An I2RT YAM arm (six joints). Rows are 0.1 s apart.
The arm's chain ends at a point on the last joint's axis. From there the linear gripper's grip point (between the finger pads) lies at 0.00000 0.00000 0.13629 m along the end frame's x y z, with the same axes.
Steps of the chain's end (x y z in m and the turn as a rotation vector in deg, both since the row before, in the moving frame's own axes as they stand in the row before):
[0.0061, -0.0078, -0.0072, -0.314, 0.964, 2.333]
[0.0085, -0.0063, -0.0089, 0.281, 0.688, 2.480]
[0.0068, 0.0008, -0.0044, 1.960, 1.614, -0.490]
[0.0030, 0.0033, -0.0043, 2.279, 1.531, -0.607]
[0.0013, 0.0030, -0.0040, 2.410, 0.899, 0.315]
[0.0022, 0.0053, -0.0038, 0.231, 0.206, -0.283]
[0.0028, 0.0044, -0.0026, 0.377, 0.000, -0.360]
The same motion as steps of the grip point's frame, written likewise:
[0.0084, -0.0070, -0.0072, -0.314, 0.964, 2.333]
[0.0102, -0.0069, -0.0089, 0.281, 0.688, 2.480]
[0.0106, -0.0039, -0.0045, 1.960, 1.614, -0.490]
[0.0066, -0.0021, -0.0045, 2.279, 1.531, -0.607]
[0.0035, -0.0027, -0.0041, 2.410, 0.899, 0.315]
[0.0027, 0.0047, -0.0038, 0.231, 0.206, -0.283]
[0.0028, 0.0035, -0.0026, 0.377, 0.000, -0.360]

